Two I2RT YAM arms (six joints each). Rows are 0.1 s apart.
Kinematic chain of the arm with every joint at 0, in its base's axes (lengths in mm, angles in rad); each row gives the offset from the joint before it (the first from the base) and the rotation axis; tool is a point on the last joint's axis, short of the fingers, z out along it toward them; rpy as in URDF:
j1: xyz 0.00 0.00 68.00 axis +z
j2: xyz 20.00 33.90 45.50 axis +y
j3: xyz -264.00 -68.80 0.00 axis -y
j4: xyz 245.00 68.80 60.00 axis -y
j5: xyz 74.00 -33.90 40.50 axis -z
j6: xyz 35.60 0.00 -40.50 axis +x
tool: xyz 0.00 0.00 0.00 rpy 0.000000 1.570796 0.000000
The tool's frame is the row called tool.
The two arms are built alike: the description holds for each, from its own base.
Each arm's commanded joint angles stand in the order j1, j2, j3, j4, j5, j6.
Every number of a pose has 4 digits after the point.
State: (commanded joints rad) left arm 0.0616 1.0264 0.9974 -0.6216 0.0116 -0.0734; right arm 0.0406 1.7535 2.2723 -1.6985 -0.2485 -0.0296
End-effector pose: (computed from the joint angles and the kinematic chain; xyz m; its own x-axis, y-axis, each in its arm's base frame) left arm 0.2167 0.0130 0.3258 -0.5990 -0.1104 -0.7931 -0.0965 0.9932 -0.0654; right arm 0.2917 0.0206 0.4464 -0.9194 -0.0661 -0.3878 -0.1603 0.9631 0.2160
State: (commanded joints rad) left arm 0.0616 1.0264 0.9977 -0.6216 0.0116 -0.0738; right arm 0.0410 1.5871 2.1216 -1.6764 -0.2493 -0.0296
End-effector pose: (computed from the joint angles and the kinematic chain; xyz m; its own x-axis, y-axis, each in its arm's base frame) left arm 0.2167 0.0130 0.3259 -0.5988 -0.1108 -0.7932 -0.0968 0.9931 -0.0657; right arm 0.2491 0.0190 0.4552 -0.9041 -0.0658 -0.4223 -0.1691 0.9625 0.2120
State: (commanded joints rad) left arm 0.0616 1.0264 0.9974 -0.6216 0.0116 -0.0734; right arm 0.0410 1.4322 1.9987 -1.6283 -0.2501 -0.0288
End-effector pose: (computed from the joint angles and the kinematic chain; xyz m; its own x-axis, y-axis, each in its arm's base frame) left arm 0.2167 0.0130 0.3258 -0.5990 -0.1104 -0.7931 -0.0965 0.9932 -0.0654; right arm 0.2104 0.0174 0.4623 -0.8675 -0.0635 -0.4933 -0.1853 0.9617 0.2020
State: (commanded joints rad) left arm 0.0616 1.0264 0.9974 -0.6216 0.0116 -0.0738; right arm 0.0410 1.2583 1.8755 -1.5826 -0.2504 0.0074
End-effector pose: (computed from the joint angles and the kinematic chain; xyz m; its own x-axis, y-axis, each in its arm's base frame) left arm 0.2167 0.0130 0.3258 -0.5990 -0.1108 -0.7930 -0.0968 0.9931 -0.0657; right arm 0.1651 0.0156 0.4662 -0.8229 -0.0266 -0.5676 -0.1745 0.9624 0.2080
